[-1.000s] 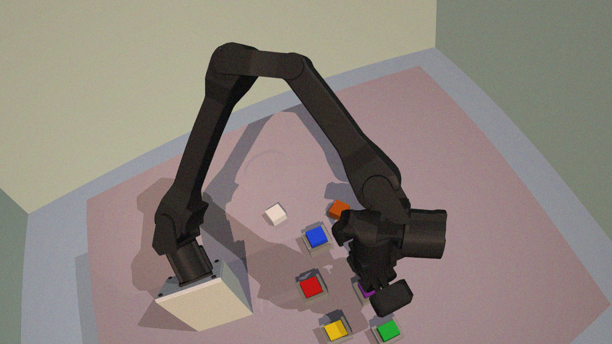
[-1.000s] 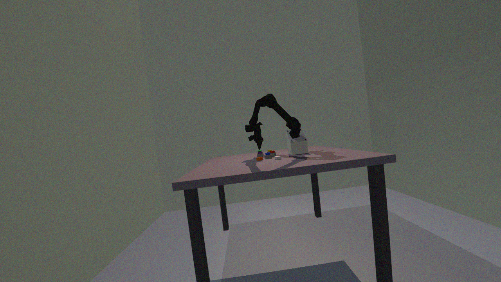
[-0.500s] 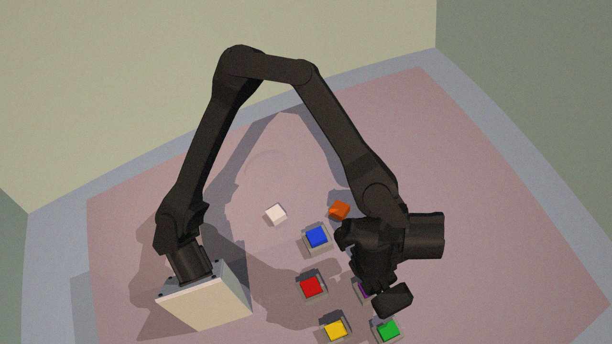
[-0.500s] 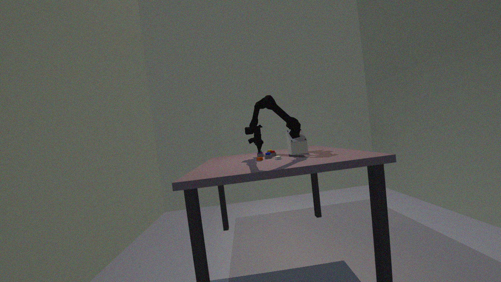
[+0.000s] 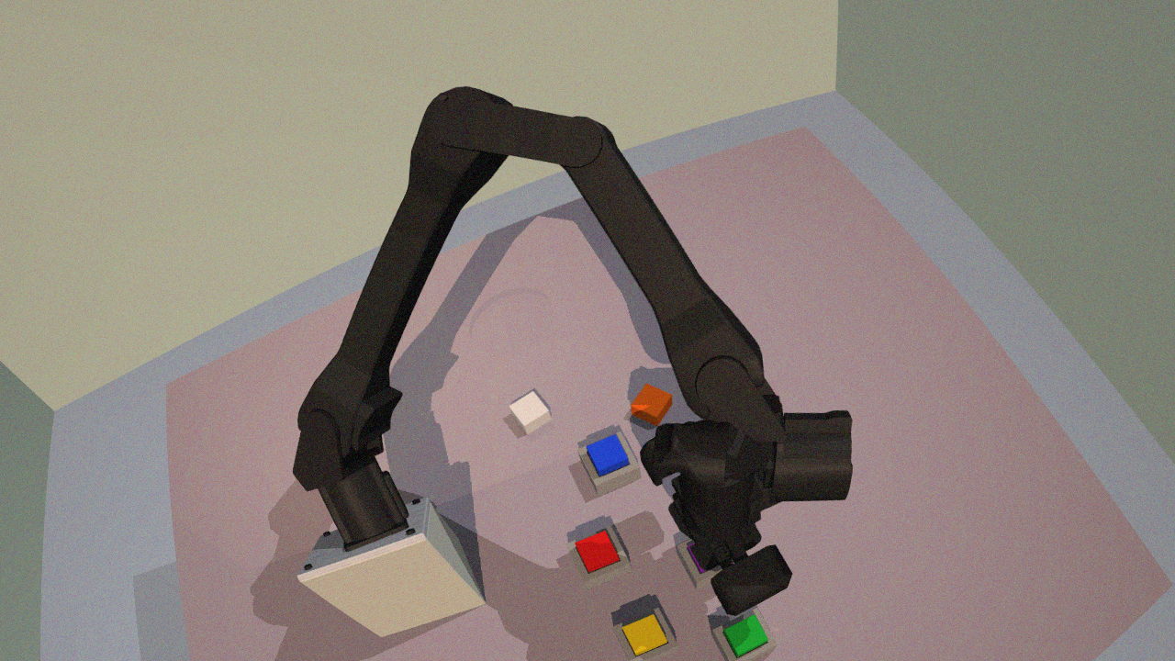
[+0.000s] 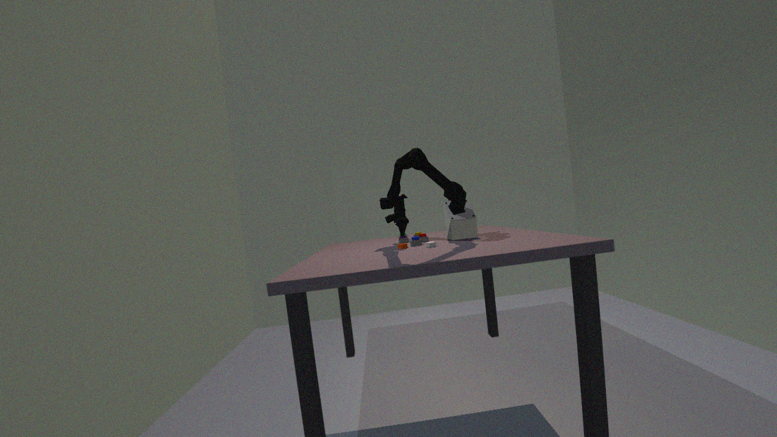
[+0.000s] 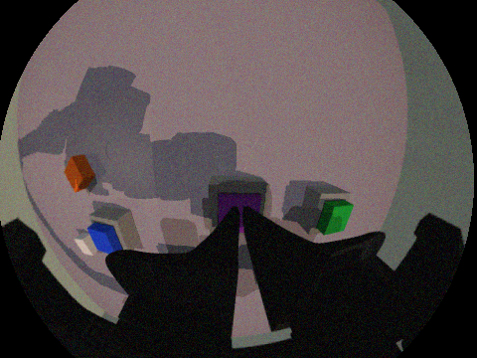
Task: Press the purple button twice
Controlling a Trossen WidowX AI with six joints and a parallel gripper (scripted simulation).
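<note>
My gripper tip is now 1 cm above the purple button. The rest, counted from my gripper tip: red button (9 cm behind, 6 cm to the left); yellow button (10 cm behind, 4 cm to the right); green button (2 cm behind, 10 cm to the right).
</note>
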